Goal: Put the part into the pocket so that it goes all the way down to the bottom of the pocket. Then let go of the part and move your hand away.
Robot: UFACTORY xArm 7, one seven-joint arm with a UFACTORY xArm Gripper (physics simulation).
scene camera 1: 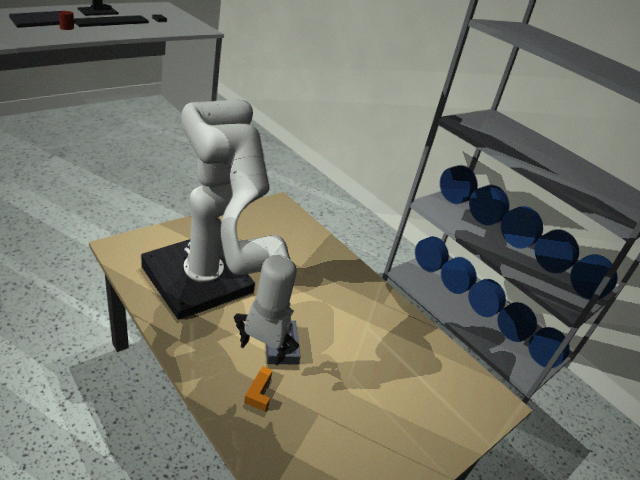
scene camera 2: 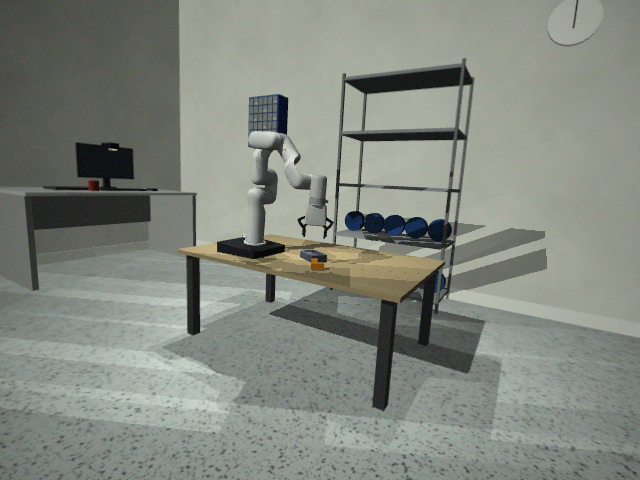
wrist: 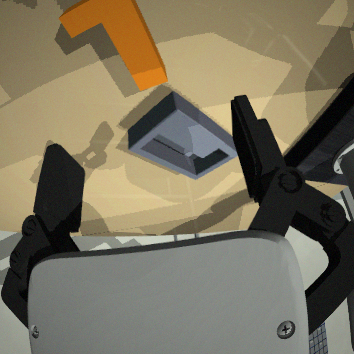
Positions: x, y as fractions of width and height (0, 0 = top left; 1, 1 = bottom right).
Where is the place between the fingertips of my gripper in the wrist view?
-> At 0.41, 0.38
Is my gripper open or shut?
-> Open.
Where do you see a grey pocket block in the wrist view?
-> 0.49, 0.38
